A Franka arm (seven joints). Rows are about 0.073 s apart.
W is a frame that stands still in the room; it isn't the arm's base.
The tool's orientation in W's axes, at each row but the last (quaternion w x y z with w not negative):
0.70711 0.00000 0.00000 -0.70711
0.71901 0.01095 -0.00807 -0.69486
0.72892 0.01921 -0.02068 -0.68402
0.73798 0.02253 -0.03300 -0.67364
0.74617 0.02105 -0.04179 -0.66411
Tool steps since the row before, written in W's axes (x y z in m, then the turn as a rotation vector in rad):
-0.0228 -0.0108 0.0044 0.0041 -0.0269 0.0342
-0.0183 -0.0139 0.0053 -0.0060 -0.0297 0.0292
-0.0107 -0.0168 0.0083 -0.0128 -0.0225 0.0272
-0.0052 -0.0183 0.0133 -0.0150 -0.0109 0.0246
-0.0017 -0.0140 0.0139 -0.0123 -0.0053 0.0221
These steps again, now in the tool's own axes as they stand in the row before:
0.0108 -0.0228 0.0044 0.0269 0.0041 0.0342
0.0132 -0.0186 0.0059 0.0294 -0.0062 0.0295
0.0161 -0.0113 0.0089 0.0217 -0.0127 0.0279
0.0180 -0.0058 0.0135 0.0100 -0.0140 0.0256
0.0142 -0.0021 0.0137 0.0046 -0.0109 0.0230

